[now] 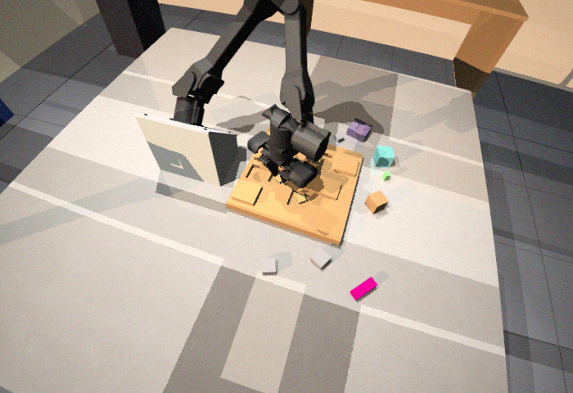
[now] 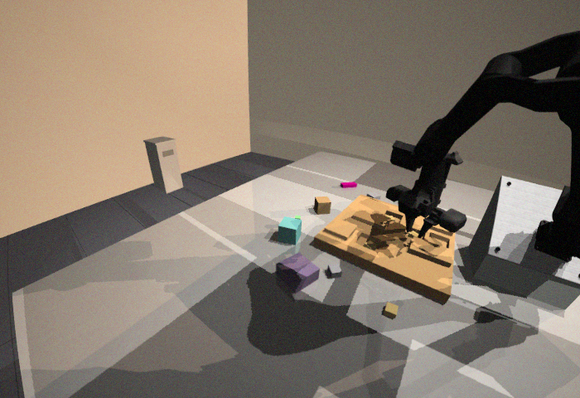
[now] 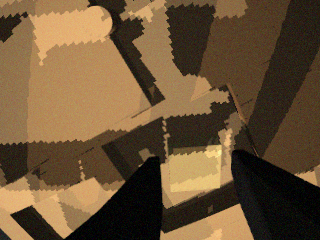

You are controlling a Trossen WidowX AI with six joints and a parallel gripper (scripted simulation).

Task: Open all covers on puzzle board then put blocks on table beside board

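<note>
Right now my gripper tip is 50 mm short of the puzzle board and 10 mm to the right of it. Also, from my gripper tip: grey tile: 230 mm to the right, 60 mm ahead, 10 mm below; then brown cube: 260 mm ahead, 20 mm to the left; then small grey cube: 220 mm to the left, 110 mm ahead, 10 mm below.
</note>
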